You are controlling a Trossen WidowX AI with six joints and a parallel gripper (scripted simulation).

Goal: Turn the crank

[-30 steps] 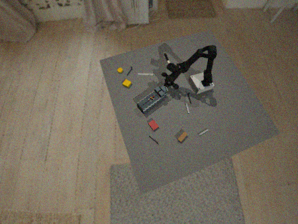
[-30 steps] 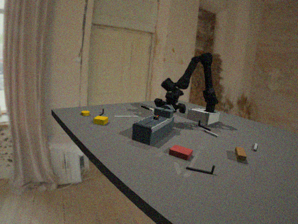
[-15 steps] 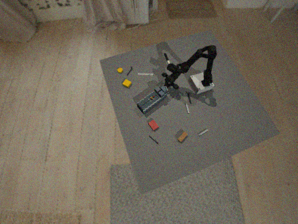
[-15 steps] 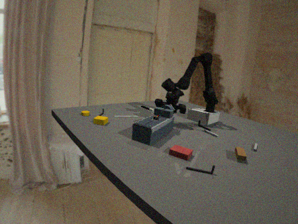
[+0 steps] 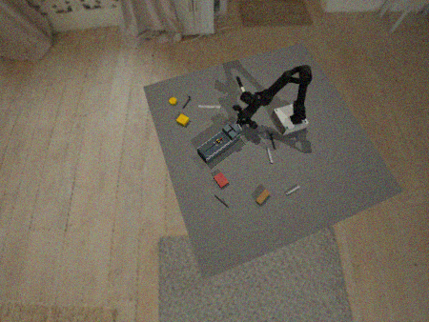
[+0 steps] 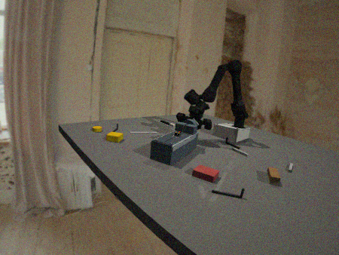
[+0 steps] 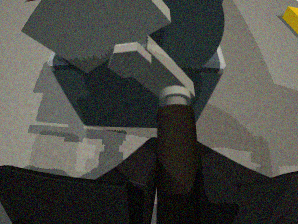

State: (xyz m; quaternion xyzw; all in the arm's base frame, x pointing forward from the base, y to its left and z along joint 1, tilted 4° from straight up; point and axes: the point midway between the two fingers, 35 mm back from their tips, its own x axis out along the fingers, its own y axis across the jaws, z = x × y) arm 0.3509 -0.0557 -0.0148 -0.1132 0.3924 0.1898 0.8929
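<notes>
Now: the dark handle 20 mm behind my gripper tip, 20 mm above it and 10 mm to the right of it. The rest, counted from my gripper tip: red pointer: 120 mm ahead, 80 mm to the left, 40 mm above; then yellow block: 320 mm ahead, 140 mm to the right, 30 mm below; then red block: 300 mm to the left, 170 mm ahead, 30 mm below.
</notes>
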